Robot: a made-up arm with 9 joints.
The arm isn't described. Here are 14 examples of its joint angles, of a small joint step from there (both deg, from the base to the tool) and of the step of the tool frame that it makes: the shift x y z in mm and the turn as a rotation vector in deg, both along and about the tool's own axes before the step.
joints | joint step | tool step
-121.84 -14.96 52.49 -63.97 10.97 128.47 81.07 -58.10 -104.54 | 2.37 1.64 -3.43 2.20 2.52 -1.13 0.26 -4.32 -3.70 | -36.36 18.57 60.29 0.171 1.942 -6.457
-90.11 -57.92 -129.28 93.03 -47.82 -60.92 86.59 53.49 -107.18 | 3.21 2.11 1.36 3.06 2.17 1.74 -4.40 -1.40 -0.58 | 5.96 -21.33 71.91 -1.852 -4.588 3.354
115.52 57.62 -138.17 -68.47 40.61 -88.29 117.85 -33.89 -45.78 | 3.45 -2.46 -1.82 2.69 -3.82 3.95 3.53 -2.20 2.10 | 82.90 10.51 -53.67 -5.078 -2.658 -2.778
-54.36 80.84 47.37 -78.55 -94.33 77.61 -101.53 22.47 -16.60 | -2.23 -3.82 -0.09 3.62 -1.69 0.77 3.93 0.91 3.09 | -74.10 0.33 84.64 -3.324 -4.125 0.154
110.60 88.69 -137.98 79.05 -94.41 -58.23 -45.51 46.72 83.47 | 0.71 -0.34 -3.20 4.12 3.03 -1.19 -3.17 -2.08 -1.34 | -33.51 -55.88 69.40 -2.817 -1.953 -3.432
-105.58 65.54 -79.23 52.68 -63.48 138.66 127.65 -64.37 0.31 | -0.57 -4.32 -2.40 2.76 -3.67 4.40 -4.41 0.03 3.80 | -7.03 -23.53 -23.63 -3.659 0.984 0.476
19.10 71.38 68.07 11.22 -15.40 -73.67 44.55 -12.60 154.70 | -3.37 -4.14 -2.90 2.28 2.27 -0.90 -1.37 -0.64 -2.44 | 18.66 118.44 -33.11 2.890 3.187 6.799
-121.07 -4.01 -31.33 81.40 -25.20 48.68 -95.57 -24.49 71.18 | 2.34 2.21 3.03 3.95 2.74 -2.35 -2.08 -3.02 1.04 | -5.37 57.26 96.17 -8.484 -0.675 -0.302
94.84 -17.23 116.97 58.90 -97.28 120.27 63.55 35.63 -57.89 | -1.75 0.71 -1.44 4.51 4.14 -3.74 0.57 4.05 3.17 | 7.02 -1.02 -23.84 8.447 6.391 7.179
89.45 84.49 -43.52 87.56 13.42 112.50 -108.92 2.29 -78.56 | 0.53 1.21 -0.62 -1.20 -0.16 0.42 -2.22 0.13 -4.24 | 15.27 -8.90 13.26 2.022 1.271 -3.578
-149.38 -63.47 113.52 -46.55 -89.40 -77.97 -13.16 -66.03 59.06 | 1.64 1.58 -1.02 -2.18 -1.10 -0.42 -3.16 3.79 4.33 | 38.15 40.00 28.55 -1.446 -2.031 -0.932
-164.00 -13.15 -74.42 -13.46 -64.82 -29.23 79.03 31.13 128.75 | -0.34 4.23 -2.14 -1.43 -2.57 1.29 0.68 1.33 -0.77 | -26.80 33.48 19.15 -1.831 -2.830 2.143
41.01 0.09 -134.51 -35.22 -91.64 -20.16 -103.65 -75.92 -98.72 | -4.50 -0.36 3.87 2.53 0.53 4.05 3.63 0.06 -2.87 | 94.04 -54.15 112.01 5.601 2.633 -2.261
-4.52 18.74 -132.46 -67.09 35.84 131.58 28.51 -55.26 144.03 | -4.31 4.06 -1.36 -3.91 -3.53 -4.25 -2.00 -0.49 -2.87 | -3.14 12.42 -51.25 -8.539 -0.235 -2.244
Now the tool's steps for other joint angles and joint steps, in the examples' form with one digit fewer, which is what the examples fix.
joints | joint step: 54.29 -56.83 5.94 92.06 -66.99 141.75 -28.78 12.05 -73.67 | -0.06 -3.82 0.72 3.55 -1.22 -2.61 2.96 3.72 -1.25
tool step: 73.1 -28.9 -18.8 2.68 8.77 -7.45
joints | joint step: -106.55 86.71 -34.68 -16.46 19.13 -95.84 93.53 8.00 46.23 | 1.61 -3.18 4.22 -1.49 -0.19 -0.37 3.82 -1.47 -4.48
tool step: 97.1 -0.9 -4.9 4.11 -0.62 -7.92
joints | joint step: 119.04 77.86 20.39 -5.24 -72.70 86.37 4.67 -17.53 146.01 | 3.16 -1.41 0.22 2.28 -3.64 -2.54 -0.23 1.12 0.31
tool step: -44.6 14.2 11.6 -2.57 -5.97 -1.44
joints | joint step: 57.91 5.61 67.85 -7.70 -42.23 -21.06 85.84 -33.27 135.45 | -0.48 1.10 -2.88 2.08 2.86 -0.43 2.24 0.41 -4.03
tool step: -19.6 16.5 -28.5 2.46 0.67 -0.21
